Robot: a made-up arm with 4 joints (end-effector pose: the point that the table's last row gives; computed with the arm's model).
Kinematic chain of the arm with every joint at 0, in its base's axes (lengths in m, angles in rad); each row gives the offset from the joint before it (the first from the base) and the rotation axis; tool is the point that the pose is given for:
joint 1: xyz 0 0 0.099 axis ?
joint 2: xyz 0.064 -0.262 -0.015 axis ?
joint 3: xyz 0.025 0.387 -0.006 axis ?
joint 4: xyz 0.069 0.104 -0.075 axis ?
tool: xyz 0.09 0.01 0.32
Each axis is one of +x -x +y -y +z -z.
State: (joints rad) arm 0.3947 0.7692 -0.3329 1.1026
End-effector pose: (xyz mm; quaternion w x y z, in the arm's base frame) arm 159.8 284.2 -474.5 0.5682 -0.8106 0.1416 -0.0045
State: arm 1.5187 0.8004 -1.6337 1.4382
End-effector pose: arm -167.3 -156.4 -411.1 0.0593 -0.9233 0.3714 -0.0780
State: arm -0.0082 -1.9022 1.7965 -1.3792
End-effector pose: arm 251.9 -443.8 646.0 0.0443 -0.6184 0.2021 -0.7582
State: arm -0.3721 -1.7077 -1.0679 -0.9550
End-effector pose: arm -21.2 -396.8 244.0 0.2352 0.9094 0.1461 -0.3105
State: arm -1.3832 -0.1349 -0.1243 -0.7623
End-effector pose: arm -129.1 -27.1 360.8 0.6805 0.3711 -0.5883 0.2306
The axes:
joint 1: +y
joint 2: -x
joint 3: +z
joint 4: -x

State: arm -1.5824 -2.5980 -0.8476 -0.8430
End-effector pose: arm 38.5 -490.6 197.5 0.1294 0.8205 0.3190 0.4563
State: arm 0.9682 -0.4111 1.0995 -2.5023
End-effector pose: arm 36.2 315.7 -174.4 0.1245 -0.8717 -0.4453 0.1624
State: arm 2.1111 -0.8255 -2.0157 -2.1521
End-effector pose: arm 109.8 134.9 187.0 0.4746 -0.3178 -0.2185 -0.7912
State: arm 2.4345 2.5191 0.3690 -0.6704
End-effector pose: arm -444.4 -454.5 205.6 0.0330 -0.2758 0.6190 0.7346
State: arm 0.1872 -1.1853 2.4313 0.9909
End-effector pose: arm -234.1 -264.7 354.0 0.4222 0.0743 -0.7945 0.4301
